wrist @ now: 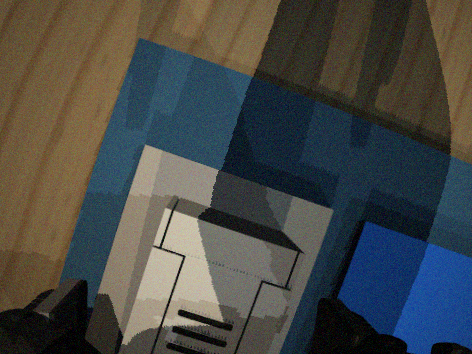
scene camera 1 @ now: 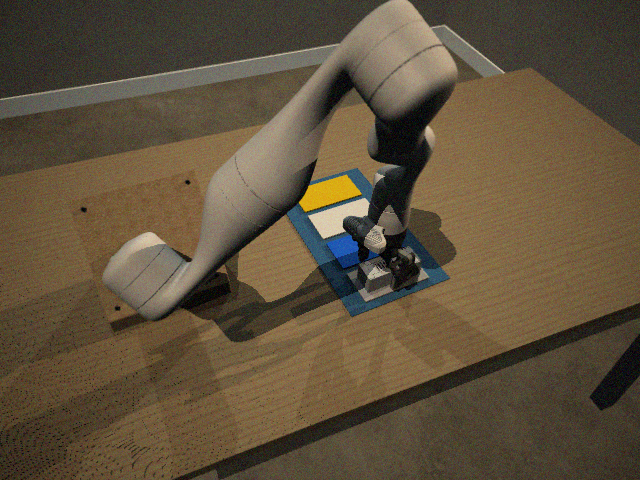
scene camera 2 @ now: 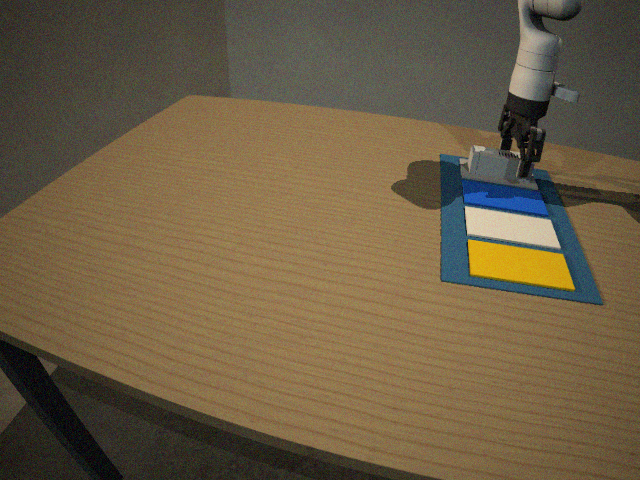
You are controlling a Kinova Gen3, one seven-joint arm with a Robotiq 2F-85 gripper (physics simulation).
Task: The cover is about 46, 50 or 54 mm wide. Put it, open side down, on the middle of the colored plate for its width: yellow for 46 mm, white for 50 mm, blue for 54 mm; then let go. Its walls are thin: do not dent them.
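Places are measured from the arm's base along level axes (x ahead, y left, z up), in centimetres.
Where they show: gripper, fingertip midpoint: (wrist: 202, 316) (scene camera 1: 378, 272) (scene camera 2: 511, 166).
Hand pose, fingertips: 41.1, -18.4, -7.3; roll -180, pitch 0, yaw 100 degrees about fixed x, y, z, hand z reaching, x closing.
Each offset is from my fingertips to the centre of the thing, as dx, dy, dz. Level surfaces: height alone.
The light grey cover {+2.3, -0.3, +0.2} (scene camera 1: 373, 277) (scene camera 2: 493, 164) (wrist: 187, 285), with dark slots on its top, sits on a pale grey plate (scene camera 1: 368, 296) (wrist: 195, 180) at one end of the blue-teal mat. Its underside is hidden. My gripper (scene camera 1: 385, 268) (scene camera 2: 516, 161) (wrist: 202, 316) is open, pointing down, with one finger on each side of the cover, low beside its long walls and nearer one end. Contact cannot be made out. The blue plate {+3.5, +18.7, -2.0} (scene camera 1: 343, 252) (scene camera 2: 504, 200) (wrist: 440, 295) is beside the grey one, then the white plate (scene camera 1: 330, 219) (scene camera 2: 511, 227) and the yellow plate (scene camera 1: 330, 192) (scene camera 2: 519, 263).
The teal mat {dz -2.2} (scene camera 1: 438, 277) (scene camera 2: 452, 248) (wrist: 170, 100) lies flat on the wooden table {dz -2.4} (scene camera 1: 516, 206) (scene camera 2: 258, 232). A thin brown board (scene camera 1: 144, 211) with dark holes lies by the arm's base at the left. The arm's shadow crosses the mat.
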